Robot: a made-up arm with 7 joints.
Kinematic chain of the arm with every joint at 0, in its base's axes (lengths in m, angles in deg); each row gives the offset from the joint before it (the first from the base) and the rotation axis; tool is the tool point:
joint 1: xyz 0 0.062 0 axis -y
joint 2: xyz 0 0.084 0 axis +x
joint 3: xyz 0 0 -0.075 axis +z
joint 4: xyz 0 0 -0.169 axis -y
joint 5: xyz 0 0 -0.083 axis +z
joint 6: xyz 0 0 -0.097 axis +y
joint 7: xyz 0 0 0 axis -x
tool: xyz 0 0 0
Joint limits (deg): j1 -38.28..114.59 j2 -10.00..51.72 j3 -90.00..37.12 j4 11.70..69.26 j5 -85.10..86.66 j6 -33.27..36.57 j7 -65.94..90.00
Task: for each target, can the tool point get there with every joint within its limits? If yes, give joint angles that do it. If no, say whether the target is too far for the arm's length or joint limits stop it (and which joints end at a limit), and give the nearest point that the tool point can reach.
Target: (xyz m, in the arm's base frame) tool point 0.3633 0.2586 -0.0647
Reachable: yes | joints 66.11 33.70 -50.08 49.60 -4.19 5.52 -22.00
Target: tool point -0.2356 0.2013 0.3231
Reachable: no: joint limits stop it (at a limit: joint 1, joint 2, joint 4) | nearest point 0.0765 0.4126 0.2147 | short by 0.392 m
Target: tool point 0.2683 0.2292 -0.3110
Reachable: yes | joints 34.17 15.23 -29.61 17.60 -4.96 16.90 66.14
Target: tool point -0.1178 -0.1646 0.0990
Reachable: no: joint limits stop it (at a limit: joint 1, joint 2, joint 3, joint 4) | nearest point -0.1696 -0.0732 -0.2150 | short by 0.331 m
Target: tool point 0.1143 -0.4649 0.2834
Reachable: no: too far | nearest point 0.2262 -0.0628 0.1682 | short by 0.433 m
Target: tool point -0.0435 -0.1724 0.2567
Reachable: no: joint limits stop it (at a limit: joint 1, joint 2, joint 4) | nearest point 0.2103 -0.0348 0.2147 | short by 0.292 m
